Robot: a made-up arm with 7 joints. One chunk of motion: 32 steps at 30 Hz.
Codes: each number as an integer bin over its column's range. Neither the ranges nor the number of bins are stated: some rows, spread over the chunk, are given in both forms.
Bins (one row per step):
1: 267 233 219 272 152 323
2: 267 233 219 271 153 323
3: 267 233 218 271 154 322
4: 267 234 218 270 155 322
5: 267 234 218 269 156 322
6: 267 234 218 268 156 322
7: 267 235 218 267 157 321
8: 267 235 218 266 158 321
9: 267 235 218 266 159 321
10: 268 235 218 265 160 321
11: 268 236 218 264 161 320
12: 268 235 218 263 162 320
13: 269 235 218 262 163 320
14: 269 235 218 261 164 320
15: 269 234 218 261 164 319
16: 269 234 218 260 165 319
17: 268 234 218 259 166 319
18: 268 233 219 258 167 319
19: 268 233 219 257 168 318
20: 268 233 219 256 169 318
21: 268 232 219 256 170 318
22: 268 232 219 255 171 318
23: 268 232 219 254 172 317
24: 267 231 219 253 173 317
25: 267 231 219 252 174 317
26: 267 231 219 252 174 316
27: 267 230 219 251 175 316
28: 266 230 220 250 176 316
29: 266 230 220 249 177 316
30: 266 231 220 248 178 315
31: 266 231 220 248 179 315
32: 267 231 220 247 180 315
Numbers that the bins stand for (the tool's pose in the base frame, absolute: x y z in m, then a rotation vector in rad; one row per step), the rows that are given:
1: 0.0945 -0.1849 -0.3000 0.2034 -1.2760 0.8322
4: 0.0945 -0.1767 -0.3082 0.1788 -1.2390 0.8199
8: 0.0945 -0.1685 -0.3082 0.1295 -1.2021 0.8075
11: 0.1027 -0.1603 -0.3082 0.1048 -1.1651 0.7952
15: 0.1110 -0.1767 -0.3082 0.0678 -1.1281 0.7829
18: 0.1027 -0.1849 -0.3000 0.0308 -1.0911 0.7829
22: 0.1027 -0.1932 -0.3000 -0.0062 -1.0418 0.7705
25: 0.0945 -0.2014 -0.3000 -0.0432 -1.0048 0.7582
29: 0.0863 -0.2096 -0.2918 -0.0801 -0.9678 0.7459
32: 0.0945 -0.2014 -0.2918 -0.1048 -0.9308 0.7336
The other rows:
2: 0.0945 -0.1849 -0.3000 0.1911 -1.2637 0.8322
3: 0.0945 -0.1849 -0.3082 0.1911 -1.2514 0.8199
5: 0.0945 -0.1767 -0.3082 0.1664 -1.2267 0.8199
6: 0.0945 -0.1767 -0.3082 0.1541 -1.2267 0.8199
7: 0.0945 -0.1685 -0.3082 0.1418 -1.2144 0.8075
9: 0.0945 -0.1685 -0.3082 0.1295 -1.1897 0.8075
10: 0.1027 -0.1685 -0.3082 0.1171 -1.1774 0.8075
12: 0.1027 -0.1685 -0.3082 0.0925 -1.1527 0.7952
13: 0.1110 -0.1685 -0.3082 0.0801 -1.1404 0.7952
14: 0.1110 -0.1685 -0.3082 0.0678 -1.1281 0.7952
16: 0.1110 -0.1767 -0.3082 0.0555 -1.1158 0.7829
17: 0.1027 -0.1767 -0.3082 0.0432 -1.1034 0.7829
19: 0.1027 -0.1849 -0.3000 0.0185 -1.0788 0.7705
20: 0.1027 -0.1849 -0.3000 0.0062 -1.0664 0.7705
21: 0.1027 -0.1932 -0.3000 0.0062 -1.0541 0.7705
23: 0.1027 -0.1932 -0.3000 -0.0185 -1.0295 0.7582
24: 0.0945 -0.2014 -0.3000 -0.0308 -1.0171 0.7582
26: 0.0945 -0.2014 -0.3000 -0.0432 -1.0048 0.7459
27: 0.0945 -0.2096 -0.3000 -0.0555 -0.9925 0.7459
28: 0.0863 -0.2096 -0.2918 -0.0678 -0.9801 0.7459
30: 0.0863 -0.2014 -0.2918 -0.0925 -0.9555 0.7336
31: 0.0863 -0.2014 -0.2918 -0.0925 -0.9432 0.7336

